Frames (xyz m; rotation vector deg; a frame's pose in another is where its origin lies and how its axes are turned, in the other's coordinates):
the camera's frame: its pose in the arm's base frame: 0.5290 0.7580 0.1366 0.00 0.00 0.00
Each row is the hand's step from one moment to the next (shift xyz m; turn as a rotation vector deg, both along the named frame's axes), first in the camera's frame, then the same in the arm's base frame.
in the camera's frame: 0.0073 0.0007 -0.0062 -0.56 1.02 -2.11
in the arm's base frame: 0.0073 0.0007 -0.0062 -0.56 1.02 -2.11
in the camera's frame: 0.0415 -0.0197 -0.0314 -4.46 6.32 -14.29
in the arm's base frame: 0.0415 -0.0197 -0.0314 -4.46 6.32 -14.29
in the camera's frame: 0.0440 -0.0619 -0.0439 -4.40 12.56 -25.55
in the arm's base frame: 0.0440 -0.0619 -0.0439 -4.40 12.56 -25.55
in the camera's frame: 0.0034 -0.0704 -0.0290 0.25 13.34 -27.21
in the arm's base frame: 0.0034 -0.0704 -0.0290 0.25 13.34 -27.21
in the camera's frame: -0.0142 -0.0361 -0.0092 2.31 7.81 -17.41
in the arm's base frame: -0.0142 -0.0361 -0.0092 2.31 7.81 -17.41
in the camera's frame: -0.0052 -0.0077 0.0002 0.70 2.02 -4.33
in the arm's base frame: -0.0052 -0.0077 0.0002 0.70 2.02 -4.33
